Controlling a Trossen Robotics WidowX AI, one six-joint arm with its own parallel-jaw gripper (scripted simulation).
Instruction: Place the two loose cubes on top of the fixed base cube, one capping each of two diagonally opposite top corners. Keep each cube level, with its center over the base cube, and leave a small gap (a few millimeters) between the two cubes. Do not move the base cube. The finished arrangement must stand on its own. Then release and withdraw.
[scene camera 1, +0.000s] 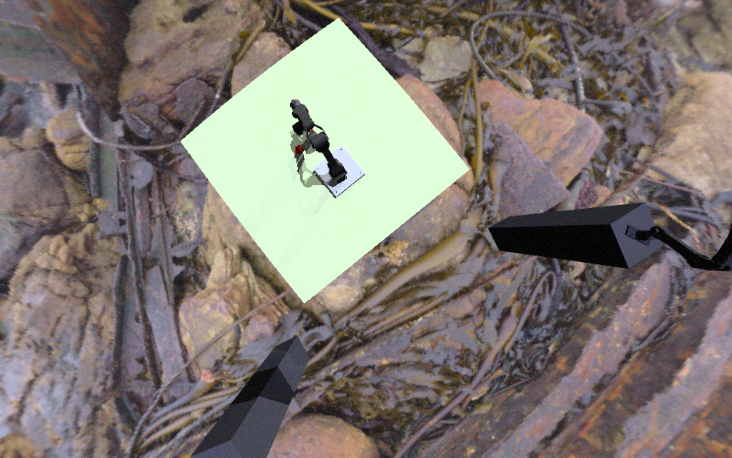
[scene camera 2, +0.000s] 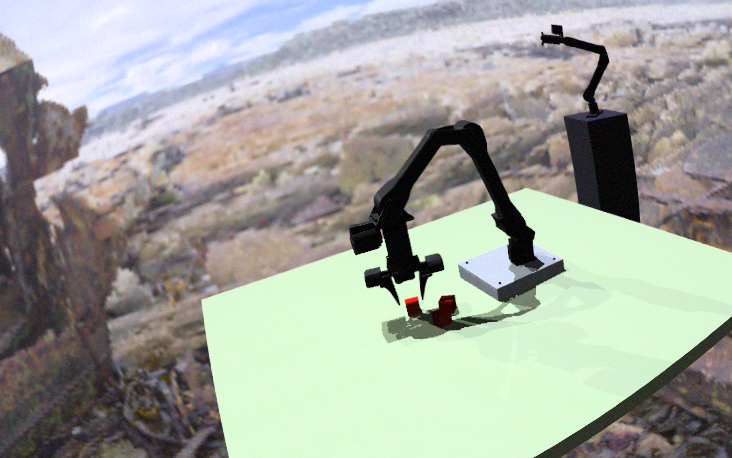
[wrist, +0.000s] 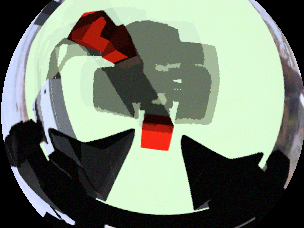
Scene:
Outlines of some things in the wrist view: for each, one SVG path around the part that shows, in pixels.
My gripper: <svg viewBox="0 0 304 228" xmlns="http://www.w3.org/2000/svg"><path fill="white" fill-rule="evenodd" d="M13 127L12 151L17 173L47 205L75 221L69 225L47 211L43 218L53 228L233 228L243 223L237 228L253 228L283 195L291 161L280 149L269 153L265 162L268 169L264 171L259 165L264 155L261 151L229 159L183 134L180 149L192 207L201 211L172 215L136 213L104 203L131 151L136 129L81 142L48 127L53 153L47 159L40 147L43 133L39 123L29 119Z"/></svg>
A red cube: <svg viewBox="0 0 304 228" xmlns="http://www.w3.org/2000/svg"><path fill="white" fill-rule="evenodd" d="M117 26L104 10L91 11L91 13L88 11L88 13L81 15L67 39L68 41L80 43L81 46L103 53L113 34L116 33Z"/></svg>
A red cube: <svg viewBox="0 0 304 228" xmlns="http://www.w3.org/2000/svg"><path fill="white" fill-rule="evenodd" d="M145 115L143 122L141 122L141 149L168 150L173 129L175 129L171 115L165 115L165 117Z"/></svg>

